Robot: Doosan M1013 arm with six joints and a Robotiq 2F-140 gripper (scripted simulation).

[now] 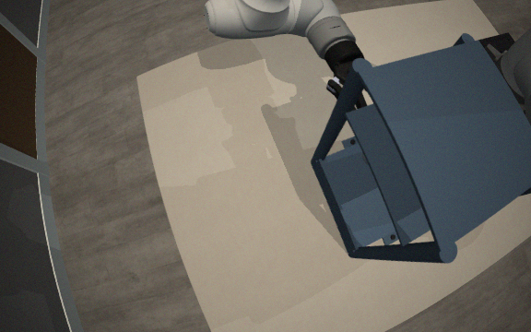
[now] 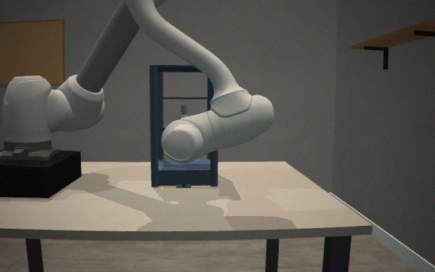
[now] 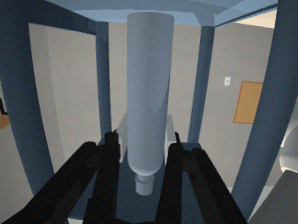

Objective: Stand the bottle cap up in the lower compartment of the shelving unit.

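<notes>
My hand is 1 cm short of the shelving unit, 6 cm to the right of it and 1 cm below it.
</notes>
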